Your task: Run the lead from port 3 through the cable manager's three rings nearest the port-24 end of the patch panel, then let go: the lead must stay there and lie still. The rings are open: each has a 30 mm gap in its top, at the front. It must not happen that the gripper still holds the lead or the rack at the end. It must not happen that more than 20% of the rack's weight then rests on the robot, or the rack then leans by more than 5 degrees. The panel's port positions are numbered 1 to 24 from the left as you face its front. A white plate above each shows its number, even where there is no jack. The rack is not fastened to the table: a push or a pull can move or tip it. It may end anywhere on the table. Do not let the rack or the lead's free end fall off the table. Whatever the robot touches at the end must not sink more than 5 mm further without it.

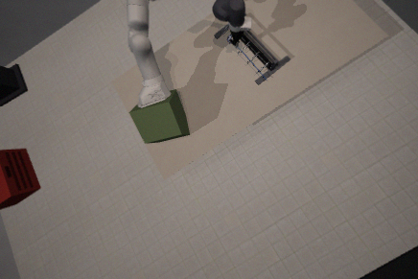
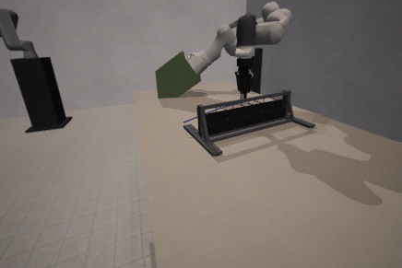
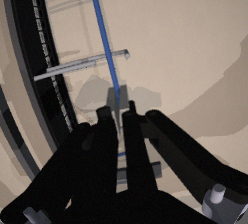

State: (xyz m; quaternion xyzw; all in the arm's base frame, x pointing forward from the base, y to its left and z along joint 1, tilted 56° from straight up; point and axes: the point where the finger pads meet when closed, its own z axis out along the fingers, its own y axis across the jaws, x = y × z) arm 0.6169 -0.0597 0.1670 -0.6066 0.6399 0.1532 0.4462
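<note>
My hand is 11 cm short of the rack, 3 cm to the left of it and 4 cm above it.
</note>
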